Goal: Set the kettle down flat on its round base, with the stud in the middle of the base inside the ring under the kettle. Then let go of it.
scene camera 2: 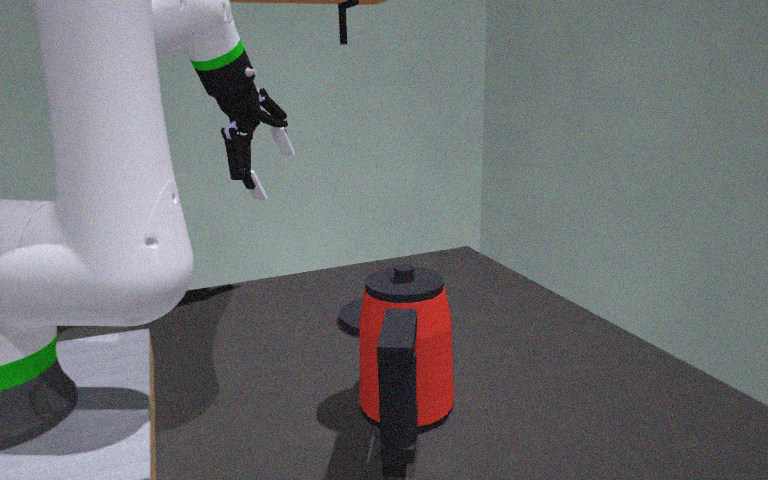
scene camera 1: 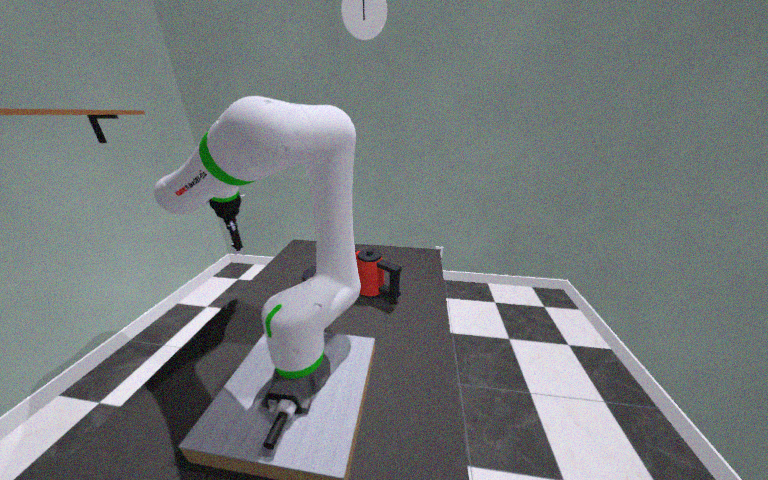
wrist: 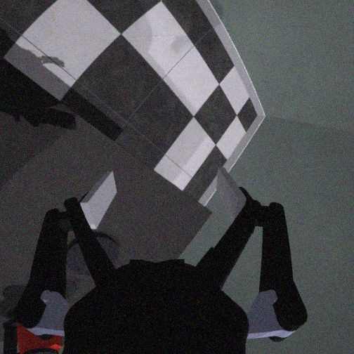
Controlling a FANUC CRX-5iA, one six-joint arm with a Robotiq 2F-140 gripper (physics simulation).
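The red kettle (scene camera 1: 370,280) (scene camera 2: 434,362) (wrist: 37,341) with a black lid and black handle stands upright on the dark table (scene camera 1: 410,350) (scene camera 2: 566,384) (wrist: 145,210). The dark round base (scene camera 2: 348,319) (scene camera 1: 308,274) (wrist: 89,257) lies flat on the table, apart from the kettle. The kettle hides part of it in scene camera 2, the arm in scene camera 1 and a finger in the wrist view. The stud cannot be made out, and the ring under the kettle is hidden. My gripper (scene camera 1: 237,247) (scene camera 2: 275,170) (wrist: 165,179) is open and empty, tilted, high above table level and away from the kettle.
The white arm (scene camera 1: 334,203) (scene camera 2: 107,169) stands on a pale board (scene camera 1: 317,435) (scene camera 2: 107,464) on the table. A wooden shelf (scene camera 1: 67,112) (scene camera 2: 317,1) with a black bracket (scene camera 1: 97,129) (scene camera 2: 343,25) is on the wall. Checkered floor (scene camera 1: 543,362) (wrist: 175,65) lies beside the table.
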